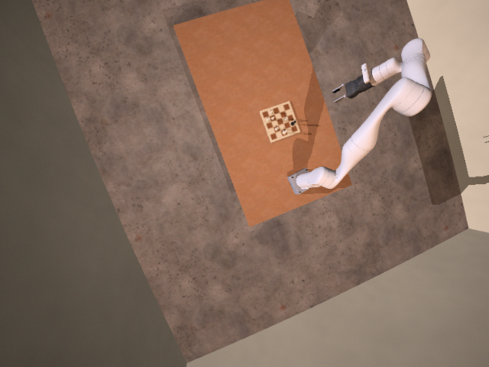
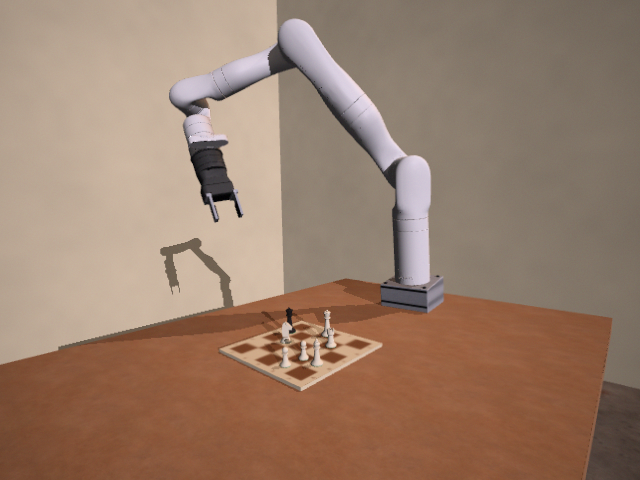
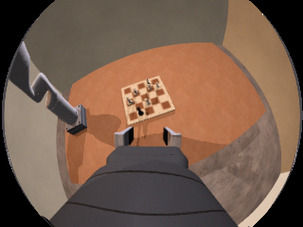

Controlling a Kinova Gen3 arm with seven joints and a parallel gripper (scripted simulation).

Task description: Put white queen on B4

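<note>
My hand is 3 cm past the black piece, 17 cm to the right of it and 23 cm above it. Also, from my hand: chessboard: 2 cm ahead, 25 cm to the left, 26 cm below; then white piece: 2 cm behind, 29 cm to the left, 24 cm below.
</note>
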